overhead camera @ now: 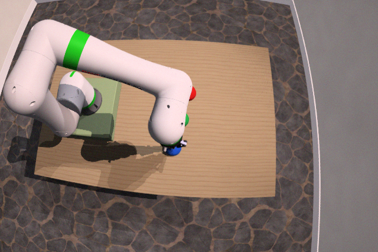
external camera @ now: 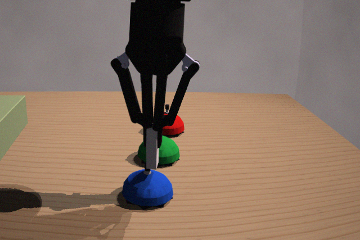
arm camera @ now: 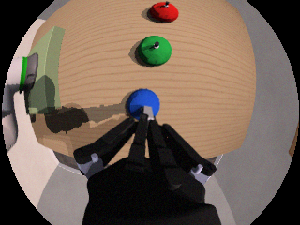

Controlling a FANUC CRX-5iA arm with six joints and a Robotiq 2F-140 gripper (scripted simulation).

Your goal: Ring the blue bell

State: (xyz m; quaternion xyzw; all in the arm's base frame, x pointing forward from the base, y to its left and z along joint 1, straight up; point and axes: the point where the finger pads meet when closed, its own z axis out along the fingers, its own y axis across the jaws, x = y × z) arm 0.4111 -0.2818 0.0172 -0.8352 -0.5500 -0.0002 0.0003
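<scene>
The blue bell lies 6 cm below my hand and 1 cm behind it. Round my hand: red bell (27 cm to the left, 11 cm ahead, 5 cm below); green bell (14 cm to the left, 5 cm below, 5 cm ahead).
</scene>
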